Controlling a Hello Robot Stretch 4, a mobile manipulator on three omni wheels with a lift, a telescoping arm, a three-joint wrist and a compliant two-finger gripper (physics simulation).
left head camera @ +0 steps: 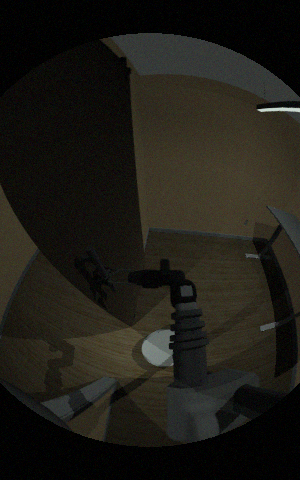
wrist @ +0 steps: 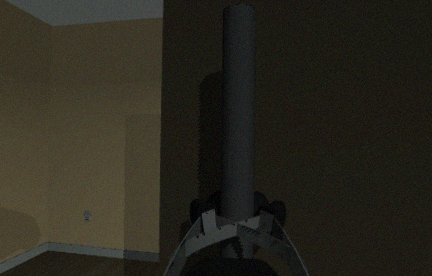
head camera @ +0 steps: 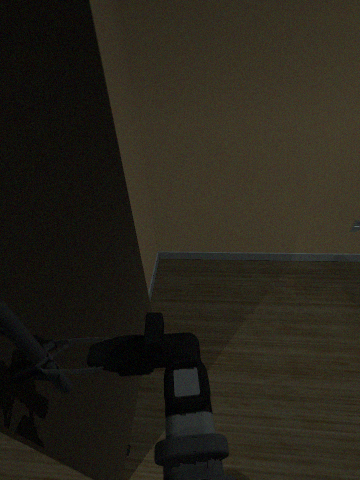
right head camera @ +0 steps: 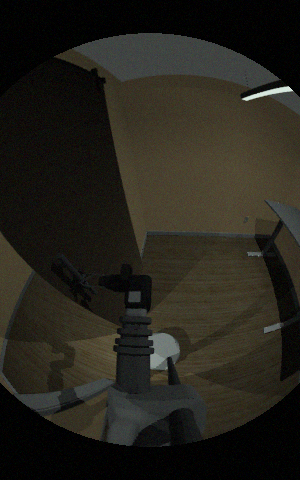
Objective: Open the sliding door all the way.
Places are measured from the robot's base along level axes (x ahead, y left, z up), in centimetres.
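Pixels of known places: gripper, fingertip midpoint: [left head camera: 94,273] [head camera: 16,358] [right head camera: 73,277]; robot's base at its link origin: [left head camera: 162,346] [right head camera: 158,350].
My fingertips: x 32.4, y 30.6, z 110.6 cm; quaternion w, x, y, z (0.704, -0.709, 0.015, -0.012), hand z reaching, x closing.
Ahead of a thing's pixels: the offset from my fingertips to its top centre. "*": to the spot under its first point. Level surfaces: height alone.
The sliding door [head camera: 60,175] [left head camera: 75,150] [right head camera: 55,150] [wrist: 350,125] is a large dark panel on the left in the head views and on the right in the wrist view. Its handle {* dz +10.5, dx -0.7, dy -5.6 cm} [head camera: 17,327] [left head camera: 95,259] [right head camera: 66,267] [wrist: 239,110] is a grey upright bar that stands off the panel. My gripper [head camera: 46,361] [left head camera: 106,276] [right head camera: 82,281] [wrist: 237,207] is shut on the handle, low on the bar, with one dark fingertip on each side. The bar partly hides the fingertips in the wrist view.
Past the door's edge are a tan wall [head camera: 240,125] [wrist: 90,150] and wooden floor {dz -113.4 cm} [head camera: 280,350]. A table {dz -18.3 cm} [left head camera: 289,227] [right head camera: 287,215] stands at the right. A pale round thing [left head camera: 156,348] [right head camera: 164,350] is low beside my arm. A pale frame piece {* dz -40.0, dx -75.9, dy +21.4 cm} [left head camera: 80,400] [right head camera: 75,395] crosses the lower left.
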